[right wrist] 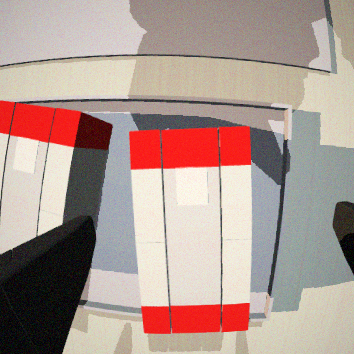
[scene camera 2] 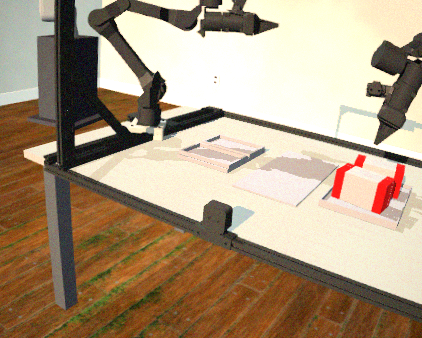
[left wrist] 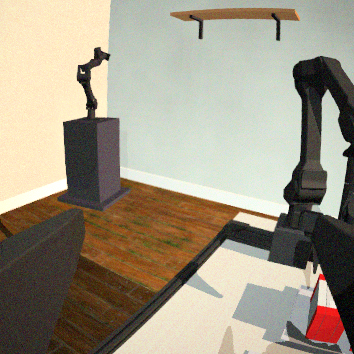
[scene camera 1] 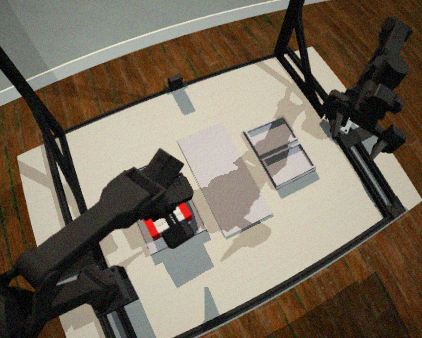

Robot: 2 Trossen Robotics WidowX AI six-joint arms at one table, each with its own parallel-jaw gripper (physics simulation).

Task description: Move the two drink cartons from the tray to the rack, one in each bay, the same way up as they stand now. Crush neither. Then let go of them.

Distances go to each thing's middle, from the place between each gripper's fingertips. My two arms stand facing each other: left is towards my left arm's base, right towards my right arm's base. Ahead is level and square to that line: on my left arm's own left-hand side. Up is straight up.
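Scene:
My right gripper: 12 cm above the grey tray (scene camera 2: 390, 217), 7 cm past it, 1 cm to the left of it. Grey mat (scene camera 1: 231, 192), from my right hand: 13 cm below, 2 cm behind, 19 cm to the left. Going by their middles, of the things named here the tray is the nearest to my right gripper.
My left gripper: 36 cm above the grey mat, 20 cm past it, 13 cm to the left of it. Grey tray, from my left hand: 35 cm below, 24 cm behind, 33 cm to the right.

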